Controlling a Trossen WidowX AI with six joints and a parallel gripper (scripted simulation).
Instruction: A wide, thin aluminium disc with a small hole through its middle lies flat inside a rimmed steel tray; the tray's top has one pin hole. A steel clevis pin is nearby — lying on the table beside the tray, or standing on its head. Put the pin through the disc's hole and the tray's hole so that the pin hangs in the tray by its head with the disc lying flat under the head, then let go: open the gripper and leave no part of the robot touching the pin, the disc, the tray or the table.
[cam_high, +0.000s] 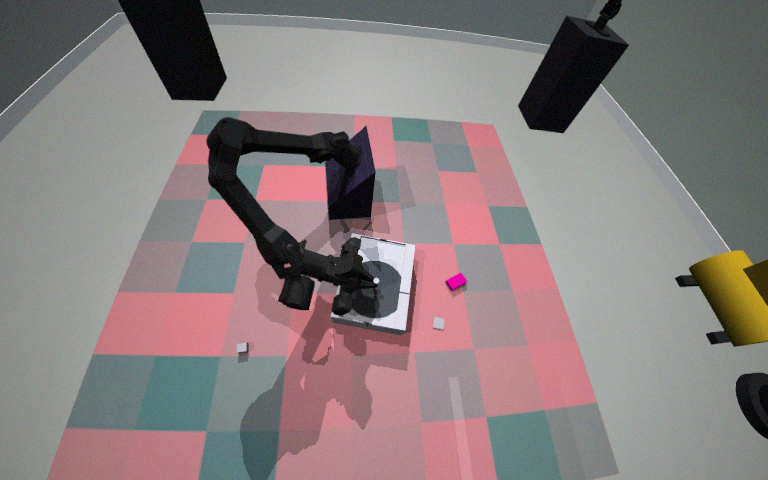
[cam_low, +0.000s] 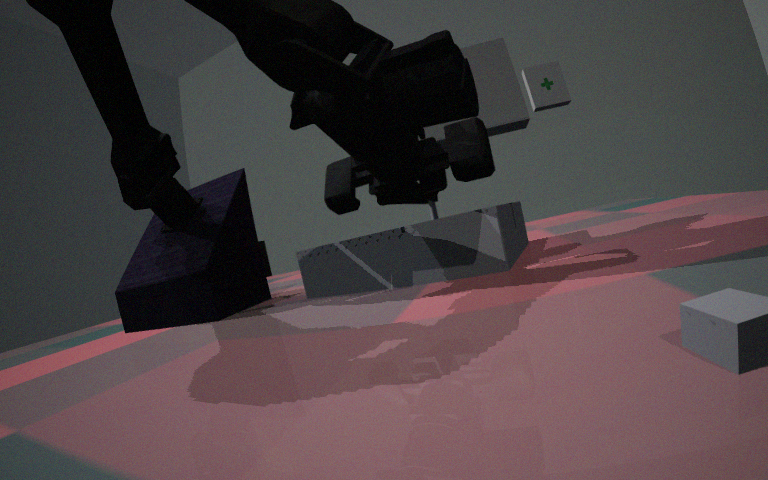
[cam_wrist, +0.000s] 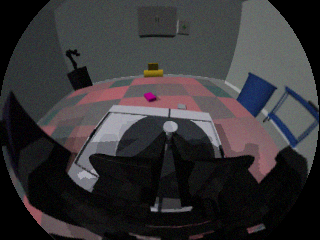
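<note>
Right now the steel clevis pin is 1 cm below my gripper tip. The rest, counted from my gripper tip: dark aluminium disc: 3 cm below; then grey cube: 15 cm ahead, 33 cm to the right, 8 cm below; then steel tray: 3 cm behind, 4 cm below.
</note>
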